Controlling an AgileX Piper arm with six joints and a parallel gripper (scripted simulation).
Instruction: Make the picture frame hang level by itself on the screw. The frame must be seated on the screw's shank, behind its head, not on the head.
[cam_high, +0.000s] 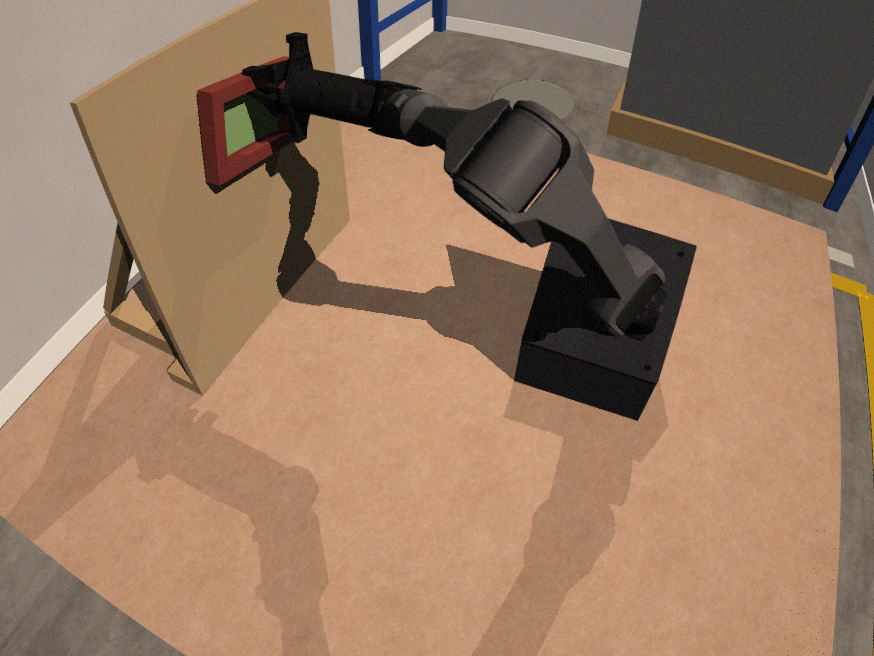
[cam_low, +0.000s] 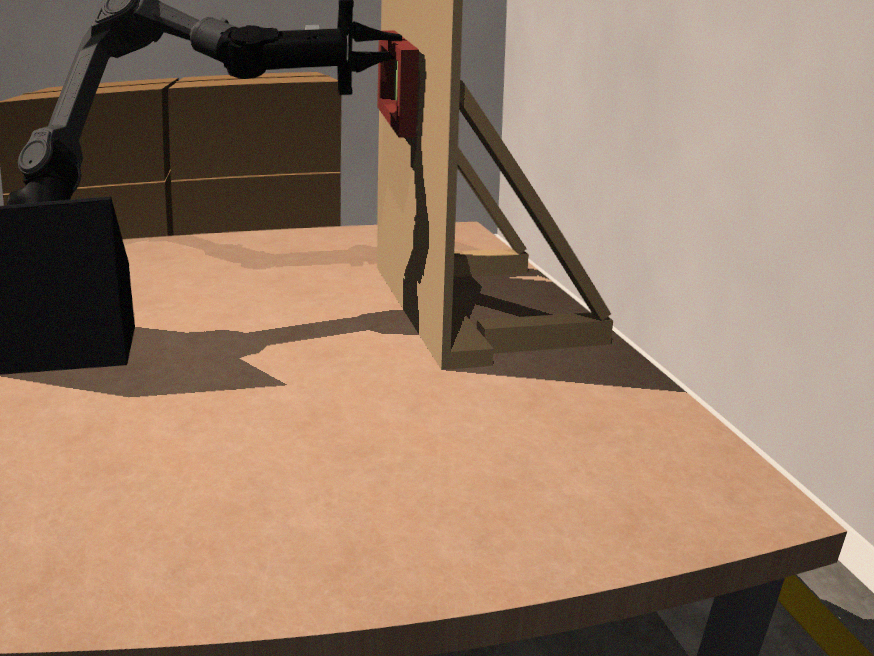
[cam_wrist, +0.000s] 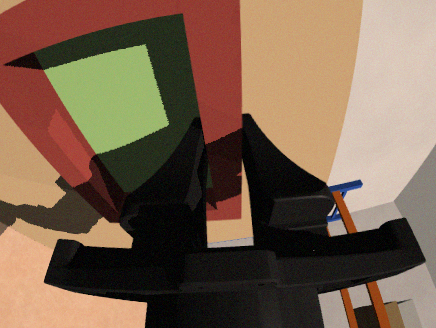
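The picture frame lies 50 mm below my hand, 10 mm to the left of it and 10 mm ahead of it. Also, from my hand: tan board 170 mm below, 30 mm ahead, 10 mm to the left.
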